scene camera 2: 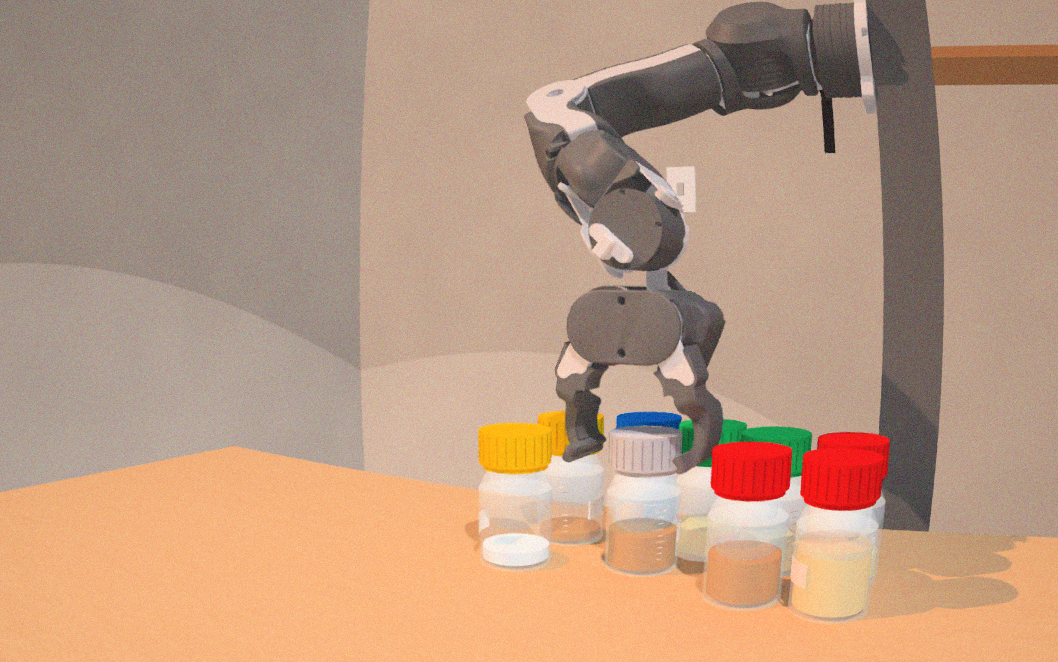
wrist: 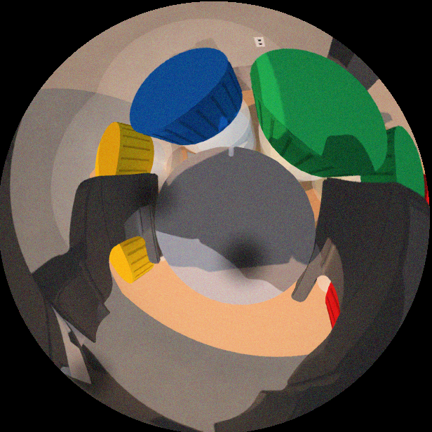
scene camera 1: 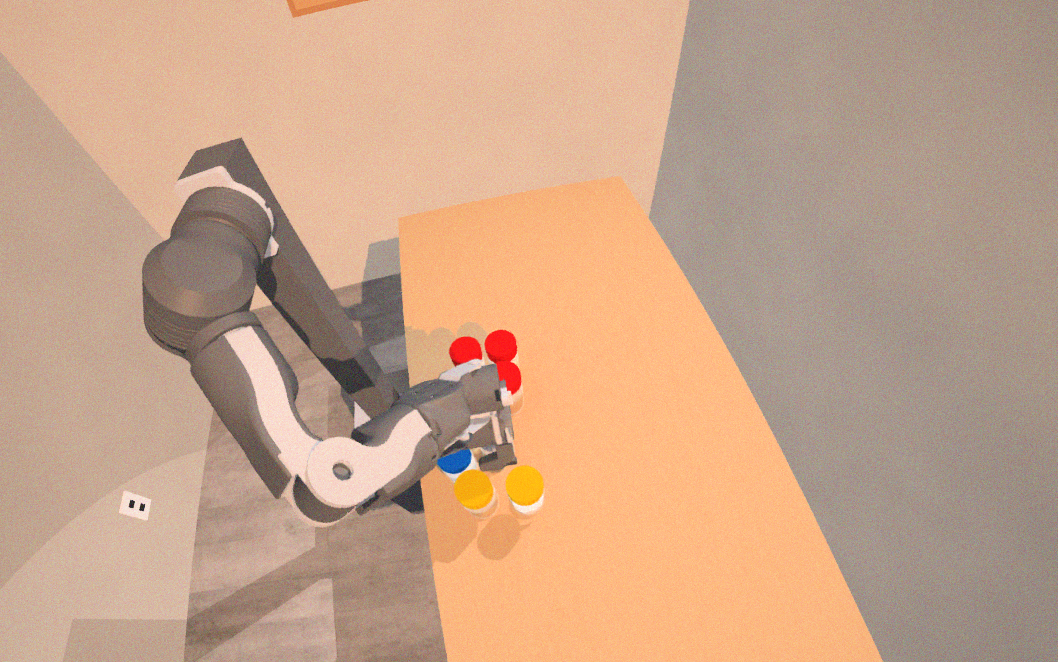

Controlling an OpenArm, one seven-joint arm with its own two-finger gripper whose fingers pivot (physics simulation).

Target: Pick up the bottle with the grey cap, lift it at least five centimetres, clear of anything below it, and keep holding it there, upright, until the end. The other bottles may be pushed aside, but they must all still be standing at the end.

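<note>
The bottle with the grey cap (scene camera 2: pixel 641 507) (wrist: pixel 235 200) stands upright on the table (scene camera 1: pixel 624 468) (scene camera 2: pixel 234 562), with brown contents in its lower part. It does not show in scene camera 1, where the hand covers that spot. My gripper (scene camera 1: pixel 507 427) (scene camera 2: pixel 635 459) (wrist: pixel 225 228) is open and points down over this bottle. Its two fingertips are at about the height of the lower cap, one on each side. In scene camera 2 a thin gap shows at the left finger, and the right fingertip overlaps the cap's edge; whether it touches is unclear.
A blue-capped bottle (scene camera 1: pixel 454 460) (scene camera 2: pixel 648 419) (wrist: pixel 190 95) and a green-capped one (scene camera 2: pixel 713 437) (wrist: pixel 315 110) stand close behind. Another green-capped bottle (scene camera 2: pixel 777 444) and three red-capped ones (scene camera 2: pixel 751 470) stand right, two yellow-capped ones (scene camera 2: pixel 514 447) left. All are upright.
</note>
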